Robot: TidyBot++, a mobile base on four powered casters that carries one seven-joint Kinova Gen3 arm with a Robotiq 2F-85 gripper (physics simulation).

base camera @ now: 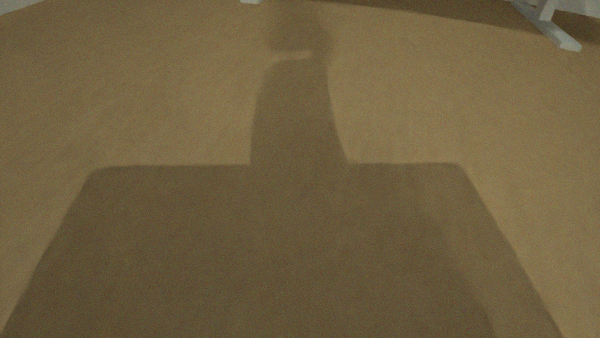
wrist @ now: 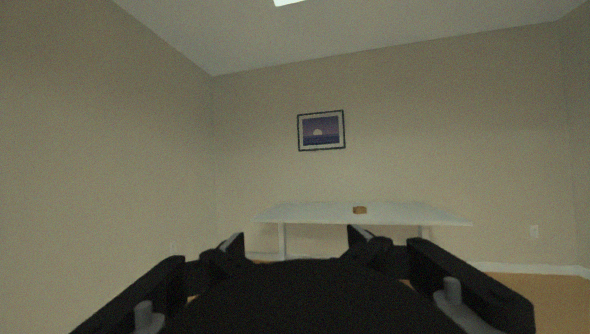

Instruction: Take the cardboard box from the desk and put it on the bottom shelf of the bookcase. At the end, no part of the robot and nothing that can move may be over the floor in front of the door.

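Places are measured from the arm's base along level axes (x up, y left, z back), in metres.
Pixels of known places: gripper, between the fingertips: (wrist: 296, 240).
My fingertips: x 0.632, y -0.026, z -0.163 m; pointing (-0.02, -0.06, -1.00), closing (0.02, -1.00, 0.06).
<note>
Behind a point stands the place of what it marks.
The cardboard box (wrist: 359, 210) {x 0.352, y -0.639, z -1.461 m} is a small brown block on top of the white desk (wrist: 310, 215) {x 0.323, y -0.248, z -1.524 m} in the wrist view, across the room and slightly right of the middle. In the base camera view a foot of the desk (base camera: 562, 40) {x -0.372, y -1.060, z -1.169 m} shows at the top right, and the box does not show there. My gripper (wrist: 296, 240) {x 0.632, y -0.026, z -0.163 m} is open and empty, with its fingers wide apart. It is well away from the desk and the box. The bookcase and the door do not show in these views.
A framed picture (wrist: 321, 131) {x 1.145, y -0.516, z -2.124 m} hangs on the wall above the desk. A side wall (wrist: 125, 150) {x 0.912, y 1.171, z -1.514 m} stands on the left. The base camera view shows tan floor (base camera: 425, 100) {x -0.397, y -0.341, z -0.719 m} with the robot's shadow across it. A wall outlet (wrist: 534, 231) {x 0.006, y -2.433, z -1.573 m} is right of the desk.
</note>
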